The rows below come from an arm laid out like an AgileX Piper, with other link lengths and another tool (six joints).
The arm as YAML. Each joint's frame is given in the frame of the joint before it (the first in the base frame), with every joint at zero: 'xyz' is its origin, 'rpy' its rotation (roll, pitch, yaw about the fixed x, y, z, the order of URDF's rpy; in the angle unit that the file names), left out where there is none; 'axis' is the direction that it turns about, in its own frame. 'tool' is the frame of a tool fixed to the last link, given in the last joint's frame.
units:
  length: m
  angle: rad
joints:
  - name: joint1
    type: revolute
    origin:
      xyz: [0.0, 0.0, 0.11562]
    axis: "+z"
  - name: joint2
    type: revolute
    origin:
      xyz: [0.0, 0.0, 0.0]
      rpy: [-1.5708, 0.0, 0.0]
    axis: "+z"
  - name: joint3
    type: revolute
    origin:
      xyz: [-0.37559, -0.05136, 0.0]
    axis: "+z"
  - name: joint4
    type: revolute
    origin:
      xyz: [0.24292, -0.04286, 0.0]
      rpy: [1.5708, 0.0, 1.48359]
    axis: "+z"
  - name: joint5
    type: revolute
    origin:
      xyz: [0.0, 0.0, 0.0]
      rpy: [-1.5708, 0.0, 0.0]
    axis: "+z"
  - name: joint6
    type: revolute
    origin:
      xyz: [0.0, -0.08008, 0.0]
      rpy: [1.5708, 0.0, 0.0]
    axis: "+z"
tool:
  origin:
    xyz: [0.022, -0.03, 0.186]
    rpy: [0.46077, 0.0, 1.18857]
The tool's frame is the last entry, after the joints.
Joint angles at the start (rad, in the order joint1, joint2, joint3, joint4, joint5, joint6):
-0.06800, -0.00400, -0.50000, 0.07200, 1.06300, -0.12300
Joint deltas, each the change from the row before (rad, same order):
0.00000, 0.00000, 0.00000, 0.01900, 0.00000, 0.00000
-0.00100, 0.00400, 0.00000, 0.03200, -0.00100, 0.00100
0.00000, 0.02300, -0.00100, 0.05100, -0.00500, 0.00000
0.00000, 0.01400, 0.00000, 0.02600, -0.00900, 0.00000
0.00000, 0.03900, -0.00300, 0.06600, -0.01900, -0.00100
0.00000, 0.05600, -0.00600, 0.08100, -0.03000, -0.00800
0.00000, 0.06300, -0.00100, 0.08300, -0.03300, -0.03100
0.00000, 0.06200, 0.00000, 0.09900, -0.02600, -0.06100
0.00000, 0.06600, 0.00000, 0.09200, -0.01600, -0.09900
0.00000, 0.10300, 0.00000, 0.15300, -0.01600, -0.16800
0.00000, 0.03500, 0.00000, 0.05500, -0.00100, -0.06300
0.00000, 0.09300, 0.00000, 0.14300, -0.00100, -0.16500
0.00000, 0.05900, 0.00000, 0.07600, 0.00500, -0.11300
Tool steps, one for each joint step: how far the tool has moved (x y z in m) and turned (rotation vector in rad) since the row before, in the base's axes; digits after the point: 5 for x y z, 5 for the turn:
0.00045, 0.00460, -0.00020, 0.01574, -0.00107, 0.01059
0.00102, 0.00770, -0.00016, 0.02770, 0.00121, 0.01624
0.00296, 0.01214, 0.00061, 0.04424, 0.01403, 0.02717
0.00247, 0.00594, 0.00160, 0.02324, 0.00356, 0.01235
0.00581, 0.01490, 0.00477, 0.05926, 0.01324, 0.03023
0.00877, 0.01709, 0.00877, 0.07010, 0.01452, 0.03387
0.01038, 0.01572, 0.00800, 0.05626, 0.01783, 0.03799
0.01001, 0.01764, 0.00845, 0.04858, 0.01265, 0.05307
0.01030, 0.01466, 0.00712, 0.01439, 0.00837, 0.06524
0.01653, 0.02274, 0.01208, 0.02910, 0.00312, 0.10071
0.00554, 0.00789, 0.00434, 0.01067, -0.00210, 0.03590
0.01617, 0.01860, 0.01205, 0.03292, -0.01175, 0.08325
0.01074, 0.00886, 0.00558, 0.00474, -0.01416, 0.05169

